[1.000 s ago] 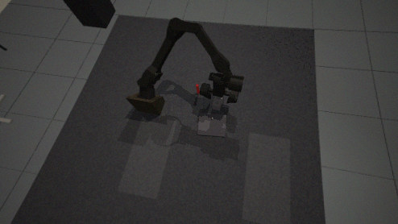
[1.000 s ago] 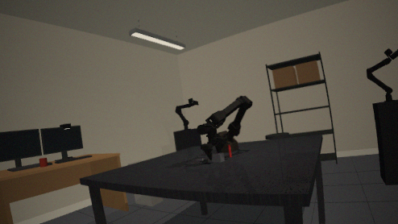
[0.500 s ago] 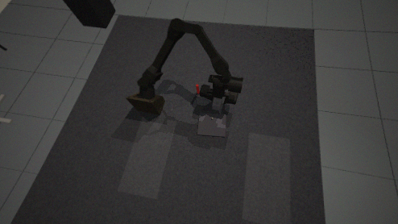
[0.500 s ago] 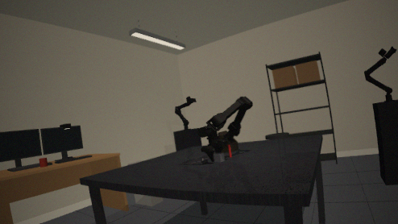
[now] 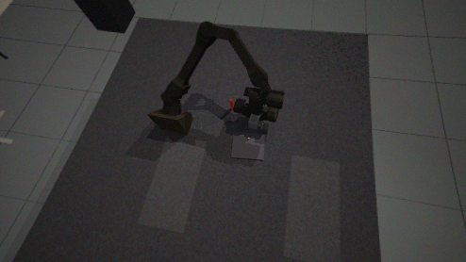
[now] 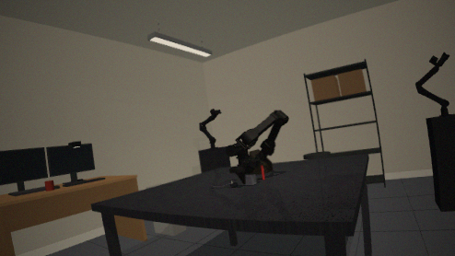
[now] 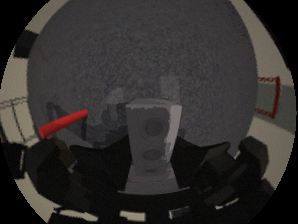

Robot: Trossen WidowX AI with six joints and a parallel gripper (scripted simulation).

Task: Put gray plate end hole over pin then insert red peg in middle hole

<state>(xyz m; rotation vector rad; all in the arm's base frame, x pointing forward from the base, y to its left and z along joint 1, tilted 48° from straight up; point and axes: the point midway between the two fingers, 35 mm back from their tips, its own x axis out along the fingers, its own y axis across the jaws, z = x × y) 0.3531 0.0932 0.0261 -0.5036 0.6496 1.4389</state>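
Right now the red peg is 12 cm behind my gripper tip, 4 cm to the left of it and 3 cm above it. Round my gripper tip: gray plate: 3 cm above.
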